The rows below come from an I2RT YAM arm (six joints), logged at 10 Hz.
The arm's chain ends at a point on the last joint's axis. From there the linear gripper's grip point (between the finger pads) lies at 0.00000 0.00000 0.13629 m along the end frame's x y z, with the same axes.
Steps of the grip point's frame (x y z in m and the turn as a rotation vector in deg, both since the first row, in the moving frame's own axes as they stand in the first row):
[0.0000 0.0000 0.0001 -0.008 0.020 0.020]
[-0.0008 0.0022 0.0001 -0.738 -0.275 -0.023]
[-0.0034 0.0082 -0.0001 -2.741 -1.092 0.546]
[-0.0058 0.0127 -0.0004 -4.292 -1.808 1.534]
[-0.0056 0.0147 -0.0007 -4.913 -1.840 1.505]
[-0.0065 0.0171 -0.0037 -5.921 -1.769 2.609]
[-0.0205 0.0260 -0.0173 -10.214 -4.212 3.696]
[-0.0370 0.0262 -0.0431 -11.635 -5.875 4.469]
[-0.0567 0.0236 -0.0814 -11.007 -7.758 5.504]
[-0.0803 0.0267 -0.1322 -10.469 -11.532 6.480]
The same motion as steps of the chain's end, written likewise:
[0.0000 0.0000 0.0001 -0.008 0.020 0.020]
[-0.0001 0.0004 0.0001 -0.738 -0.275 -0.023]
[-0.0008 0.0017 0.0001 -2.741 -1.092 0.546]
[-0.0014 0.0026 0.0000 -4.292 -1.808 1.534]
[-0.0011 0.0031 -0.0001 -4.913 -1.840 1.505]
[-0.0020 0.0031 -0.0029 -5.921 -1.769 2.609]
[-0.0098 0.0022 -0.0148 -10.214 -4.212 3.696]
[-0.0221 -0.0007 -0.0396 -11.635 -5.875 4.469]
[-0.0372 -0.0014 -0.0777 -11.007 -7.758 5.504]
[-0.0519 0.0037 -0.1272 -10.469 -11.532 6.480]

